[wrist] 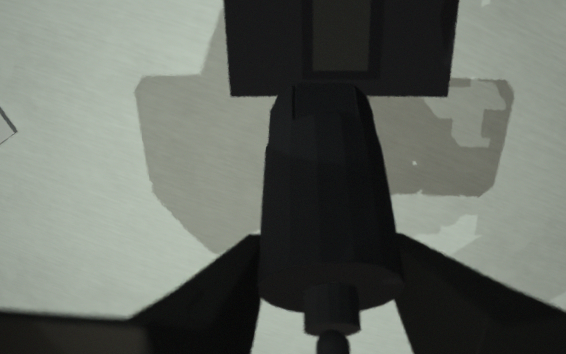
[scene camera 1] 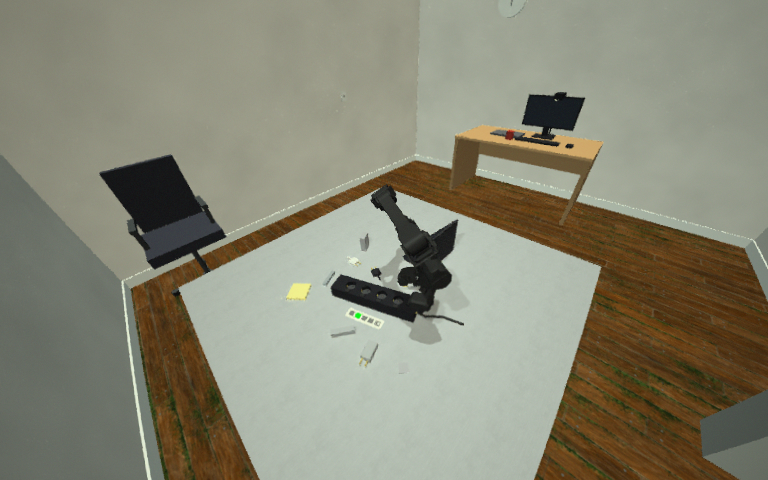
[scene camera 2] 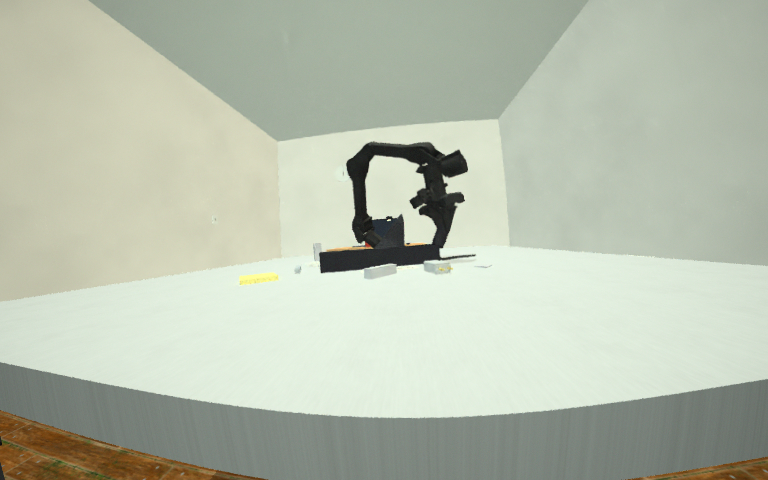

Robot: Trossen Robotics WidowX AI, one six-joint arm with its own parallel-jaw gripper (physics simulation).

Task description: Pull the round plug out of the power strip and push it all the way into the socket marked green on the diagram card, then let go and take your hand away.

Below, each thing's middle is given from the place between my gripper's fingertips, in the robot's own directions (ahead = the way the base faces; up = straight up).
My hand is 13 cm to the left of the black power strip (scene camera 2: 348, 260), 6 cm above it and 3 cm short of it. From my hand the other things lie so: black round plug (wrist: 329, 249) 1 cm to the right, 1 cm below.
